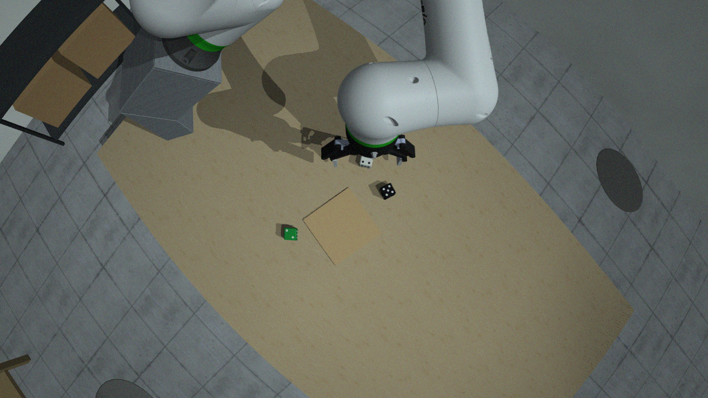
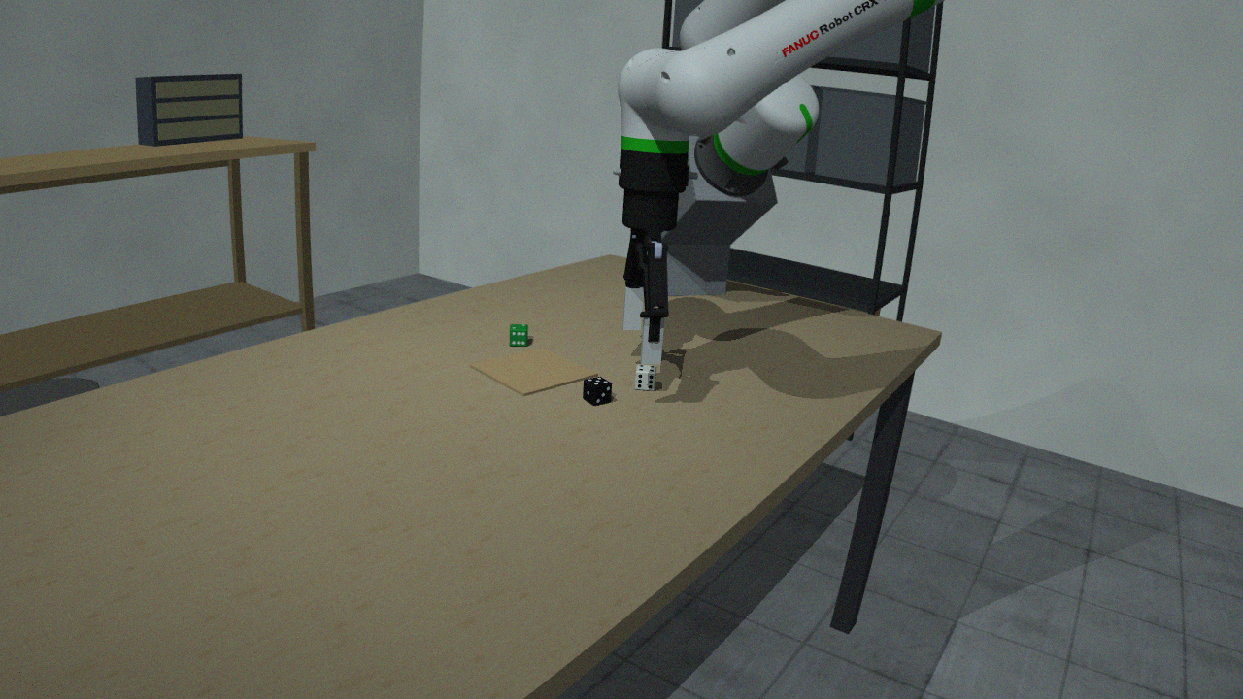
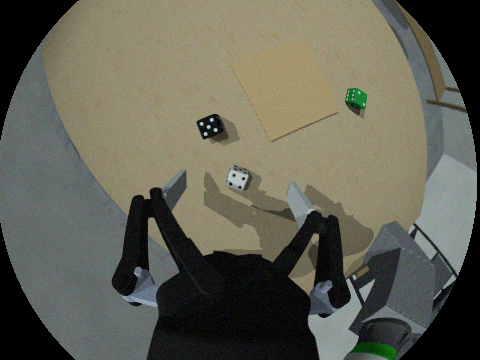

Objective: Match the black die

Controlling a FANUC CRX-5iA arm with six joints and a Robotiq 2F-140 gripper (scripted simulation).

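Right now the black die is 8 cm ahead of my hand, 2 cm to the left of it and 6 cm below it. The rest, counted from my hand: white die: 1 cm behind, 1 cm to the left, 6 cm below; green die: 7 cm ahead, 24 cm to the right, 6 cm below; tan mat: 11 cm ahead, 12 cm to the right, 7 cm below.
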